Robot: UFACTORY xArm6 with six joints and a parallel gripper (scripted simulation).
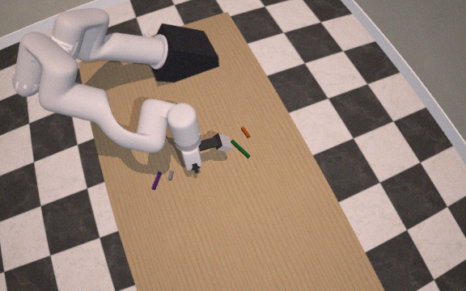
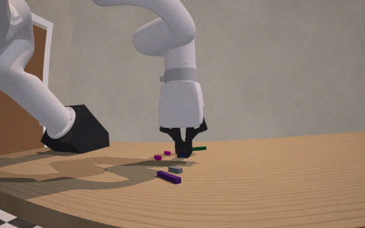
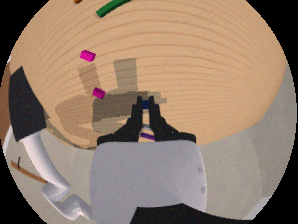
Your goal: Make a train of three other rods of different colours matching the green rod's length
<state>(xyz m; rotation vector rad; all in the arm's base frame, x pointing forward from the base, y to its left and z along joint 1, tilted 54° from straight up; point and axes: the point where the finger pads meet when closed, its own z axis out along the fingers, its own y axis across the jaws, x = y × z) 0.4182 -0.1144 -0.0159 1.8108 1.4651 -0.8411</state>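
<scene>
The blue rod lies 20 mm below my hand. Round my hand: purple rod 130 mm to the right, 30 mm below, 10 mm behind; then grey rod 80 mm to the right, 30 mm below, 10 mm behind; then green rod 160 mm to the left, 30 mm below, 10 mm ahead.
</scene>
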